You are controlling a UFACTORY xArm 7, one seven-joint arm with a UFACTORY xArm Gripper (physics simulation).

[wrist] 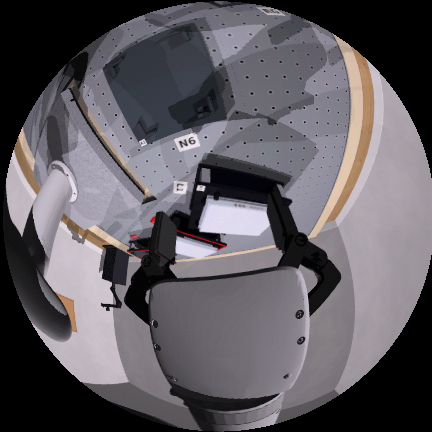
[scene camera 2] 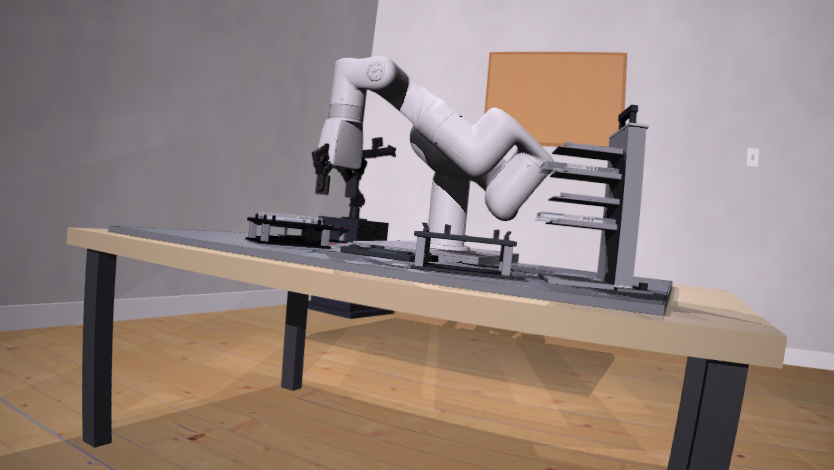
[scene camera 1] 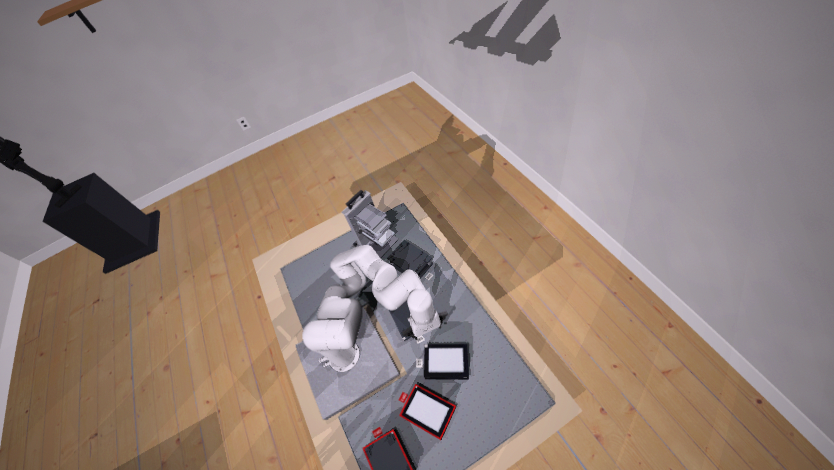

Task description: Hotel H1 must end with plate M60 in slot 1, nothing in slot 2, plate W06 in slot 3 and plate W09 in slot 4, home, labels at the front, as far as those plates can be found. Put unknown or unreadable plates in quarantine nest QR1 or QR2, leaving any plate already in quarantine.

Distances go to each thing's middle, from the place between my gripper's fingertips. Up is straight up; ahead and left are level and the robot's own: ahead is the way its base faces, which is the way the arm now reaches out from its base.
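My gripper, as I see it, is 110 mm to the right of the dark N6 nest (scene camera 2: 377, 251) and 40 mm past the dark N6 nest, and my gripper is 100 mm above the dark N6 nest.
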